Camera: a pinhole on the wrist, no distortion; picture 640 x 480 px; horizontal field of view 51.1 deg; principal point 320.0 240.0 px. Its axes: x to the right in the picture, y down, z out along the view. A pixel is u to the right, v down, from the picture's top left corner.
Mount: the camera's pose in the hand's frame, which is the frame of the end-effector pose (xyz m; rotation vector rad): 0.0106 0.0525 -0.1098 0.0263 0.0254 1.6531
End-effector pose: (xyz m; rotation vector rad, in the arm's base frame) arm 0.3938 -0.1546 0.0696 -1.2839 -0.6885 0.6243
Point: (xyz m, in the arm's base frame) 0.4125 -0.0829 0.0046
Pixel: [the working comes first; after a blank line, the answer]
In the camera's frame: 0.0196 -0.0457 0.1335

419 11
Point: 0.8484 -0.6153 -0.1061
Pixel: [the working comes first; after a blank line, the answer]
In the camera's frame: 0.0273 0.0598 -0.5554

behind the camera
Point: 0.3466 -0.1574 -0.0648
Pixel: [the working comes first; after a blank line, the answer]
In the camera's frame: 0.0857 0.0555 0.1227

outside the picture
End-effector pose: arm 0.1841 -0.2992 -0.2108 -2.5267 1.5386 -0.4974
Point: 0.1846 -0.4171 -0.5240
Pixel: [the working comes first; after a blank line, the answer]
In the camera's frame: 0.0904 -0.0236 0.4096

468 201
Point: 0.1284 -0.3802 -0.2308
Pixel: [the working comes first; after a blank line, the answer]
In the camera's frame: 0.0350 -0.0326 0.1141

525 49
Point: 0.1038 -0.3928 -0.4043
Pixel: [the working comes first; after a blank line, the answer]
In the camera's frame: 0.1143 0.0008 0.2672

606 242
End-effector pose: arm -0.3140 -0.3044 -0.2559 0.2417 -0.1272 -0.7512
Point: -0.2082 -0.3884 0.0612
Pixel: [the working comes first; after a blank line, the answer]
In the camera's frame: 0.0308 -0.1224 0.4131

370 42
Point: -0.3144 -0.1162 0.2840
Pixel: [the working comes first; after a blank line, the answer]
In the camera's frame: 0.2321 0.1260 0.5942

581 382
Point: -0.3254 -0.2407 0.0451
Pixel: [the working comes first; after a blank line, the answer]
In the camera's frame: 0.0688 0.0615 0.3896

438 346
